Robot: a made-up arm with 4 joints.
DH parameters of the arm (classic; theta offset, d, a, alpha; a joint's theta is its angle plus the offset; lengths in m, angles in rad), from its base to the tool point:
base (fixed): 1.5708 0.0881 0 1.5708
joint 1: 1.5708 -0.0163 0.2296 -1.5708
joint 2: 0 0.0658 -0.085 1.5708
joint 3: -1.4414 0 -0.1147 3.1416
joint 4: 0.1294 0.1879 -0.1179 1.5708
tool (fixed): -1.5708 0.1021 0 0
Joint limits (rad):
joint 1: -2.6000..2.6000
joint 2: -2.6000..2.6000
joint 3: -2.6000..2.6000
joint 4: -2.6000..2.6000
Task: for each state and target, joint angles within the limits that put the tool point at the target. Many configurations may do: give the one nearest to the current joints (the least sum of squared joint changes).
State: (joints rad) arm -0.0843 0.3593 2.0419 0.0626
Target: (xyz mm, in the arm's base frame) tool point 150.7 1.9 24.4
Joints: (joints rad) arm 0.1312 1.1090 2.6000 0.6132
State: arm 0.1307 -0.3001 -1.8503 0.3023
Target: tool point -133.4 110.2 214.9
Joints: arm 0.4181 0.6287 -2.4086 0.4240
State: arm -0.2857 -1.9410 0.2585 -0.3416
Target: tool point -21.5 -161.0 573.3
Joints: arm -0.2940 -1.5988 0.1161 0.1186
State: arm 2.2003 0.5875 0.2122 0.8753
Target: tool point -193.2 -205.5 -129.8
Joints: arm 1.4024 0.3706 0.2756 0.6087
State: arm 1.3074 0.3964 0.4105 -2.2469
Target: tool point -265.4 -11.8 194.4
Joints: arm 0.8615 -0.3242 1.3076 -2.3919
